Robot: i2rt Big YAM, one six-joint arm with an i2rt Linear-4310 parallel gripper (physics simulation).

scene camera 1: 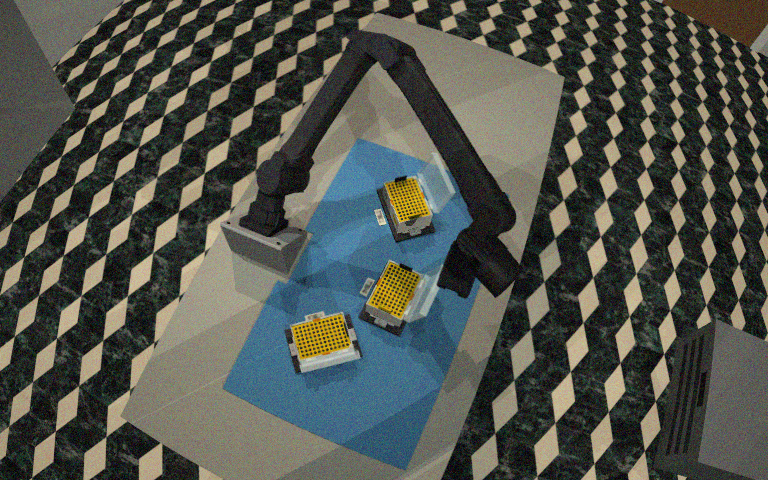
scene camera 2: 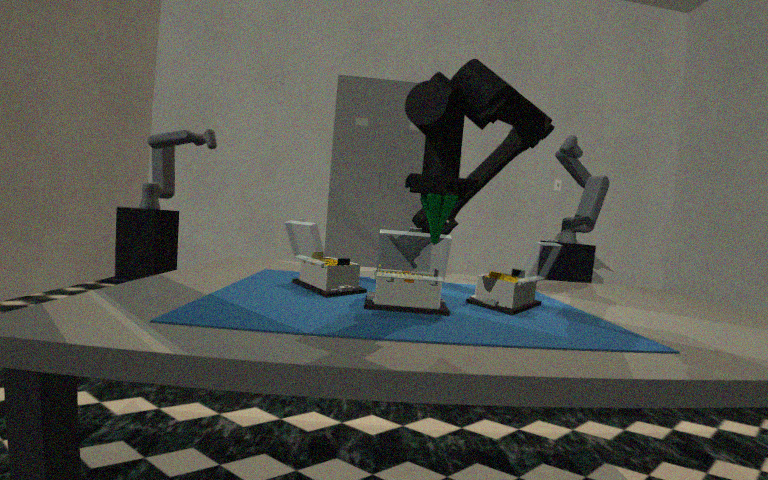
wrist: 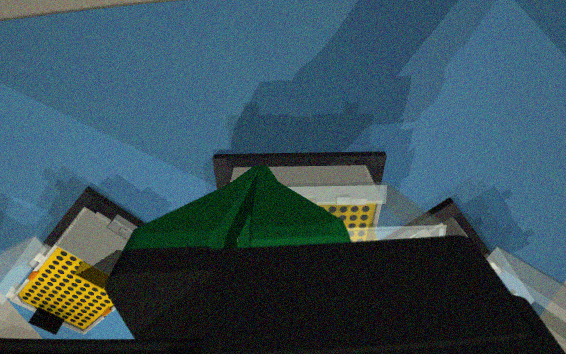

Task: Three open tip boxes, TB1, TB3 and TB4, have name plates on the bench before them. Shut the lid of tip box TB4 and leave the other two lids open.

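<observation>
The gripper (scene camera 2: 434,243), (scene camera 1: 451,287), (wrist: 261,178) is visible, as is a blue mat (scene camera 1: 378,405), (scene camera 2: 268,301), (wrist: 134,106). A tip box (scene camera 2: 423,297) is present.
</observation>
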